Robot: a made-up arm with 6 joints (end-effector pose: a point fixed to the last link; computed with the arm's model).
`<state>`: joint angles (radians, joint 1 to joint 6).
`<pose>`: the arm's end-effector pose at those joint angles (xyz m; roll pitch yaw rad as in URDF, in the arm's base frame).
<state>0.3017 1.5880 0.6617 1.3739 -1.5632 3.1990</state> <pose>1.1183 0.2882 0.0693 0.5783 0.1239 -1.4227</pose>
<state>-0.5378 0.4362 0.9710 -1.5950 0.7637 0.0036</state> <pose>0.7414 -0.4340 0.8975 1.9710 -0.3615 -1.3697</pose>
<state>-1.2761 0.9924 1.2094 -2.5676 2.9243 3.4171</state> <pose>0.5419 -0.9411 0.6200 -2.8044 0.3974 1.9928</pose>
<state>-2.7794 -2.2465 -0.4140 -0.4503 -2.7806 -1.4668</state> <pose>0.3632 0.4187 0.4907 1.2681 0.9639 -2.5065</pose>
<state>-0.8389 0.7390 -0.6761 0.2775 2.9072 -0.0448</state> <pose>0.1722 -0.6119 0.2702 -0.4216 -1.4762 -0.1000</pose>
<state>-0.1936 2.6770 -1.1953 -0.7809 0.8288 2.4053</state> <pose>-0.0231 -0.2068 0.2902 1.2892 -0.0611 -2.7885</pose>
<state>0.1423 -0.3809 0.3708 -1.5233 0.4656 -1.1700</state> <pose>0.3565 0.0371 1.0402 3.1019 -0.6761 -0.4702</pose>
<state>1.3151 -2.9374 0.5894 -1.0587 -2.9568 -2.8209</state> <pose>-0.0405 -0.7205 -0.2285 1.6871 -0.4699 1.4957</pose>
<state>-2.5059 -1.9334 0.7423 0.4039 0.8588 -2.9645</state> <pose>0.7183 0.8637 0.2475 -0.5580 0.3347 0.3152</pose>
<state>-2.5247 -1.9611 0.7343 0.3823 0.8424 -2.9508</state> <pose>0.7280 0.8485 0.2268 -0.5564 0.3441 0.3167</pose>
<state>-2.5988 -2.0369 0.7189 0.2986 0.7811 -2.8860</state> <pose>0.7667 0.7884 0.1745 -0.5516 0.3642 0.3193</pose>
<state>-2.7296 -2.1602 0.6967 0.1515 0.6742 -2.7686</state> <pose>0.8223 0.6744 0.0968 -0.5297 0.3821 0.3103</pose>
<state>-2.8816 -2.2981 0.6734 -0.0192 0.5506 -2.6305</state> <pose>0.8649 0.5322 0.0195 -0.4907 0.3804 0.2708</pose>
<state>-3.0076 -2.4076 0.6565 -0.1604 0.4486 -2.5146</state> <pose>0.8822 0.4098 -0.0351 -0.4557 0.3652 0.2082</pose>
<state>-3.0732 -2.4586 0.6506 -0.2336 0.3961 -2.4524</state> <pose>0.8867 0.3455 -0.0580 -0.4401 0.3525 0.1637</pose>
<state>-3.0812 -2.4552 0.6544 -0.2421 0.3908 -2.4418</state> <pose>0.8910 0.3379 -0.0545 -0.4421 0.3470 0.1577</pose>
